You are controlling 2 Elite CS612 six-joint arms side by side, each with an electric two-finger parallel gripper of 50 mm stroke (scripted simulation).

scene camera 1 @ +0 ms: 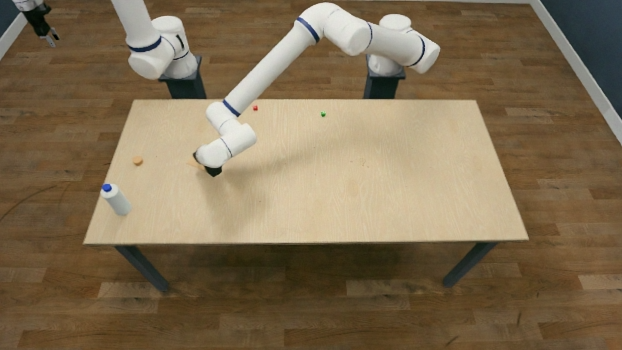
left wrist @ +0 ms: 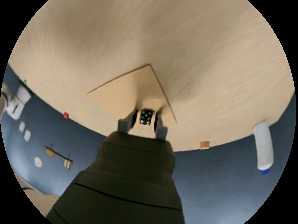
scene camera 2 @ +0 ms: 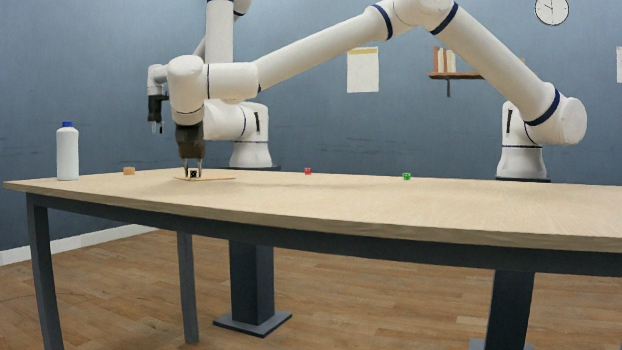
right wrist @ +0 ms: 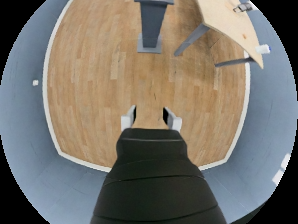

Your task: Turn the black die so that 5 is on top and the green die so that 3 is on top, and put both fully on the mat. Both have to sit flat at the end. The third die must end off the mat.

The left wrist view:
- my left gripper: 146,117
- tan mat: 140,89
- white bottle: 261,130
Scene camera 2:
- white bottle: 67,137
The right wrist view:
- my right gripper: 149,111
